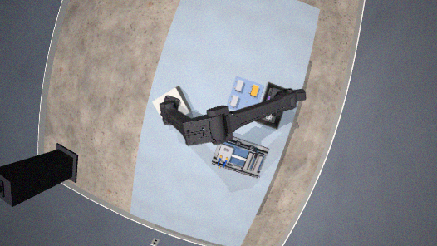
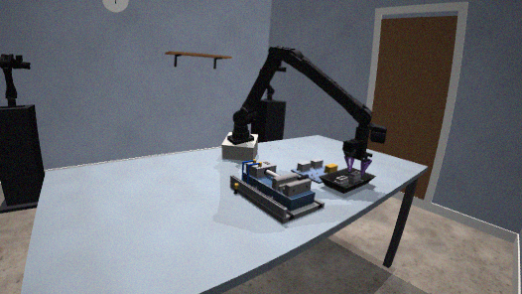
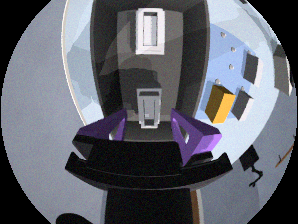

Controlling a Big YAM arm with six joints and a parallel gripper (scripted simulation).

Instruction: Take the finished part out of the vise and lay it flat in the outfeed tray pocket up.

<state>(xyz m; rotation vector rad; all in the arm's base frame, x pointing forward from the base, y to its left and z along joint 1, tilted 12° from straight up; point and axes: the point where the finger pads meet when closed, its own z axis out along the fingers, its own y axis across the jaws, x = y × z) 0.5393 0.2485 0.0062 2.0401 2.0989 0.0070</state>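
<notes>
My gripper is now 130 mm past the orange block, 30 mm above it and 10 mm to the left of it. From my hand the other things lie so: blue plate (170 mm behind, 50 mm to the right, 50 mm below).
</notes>
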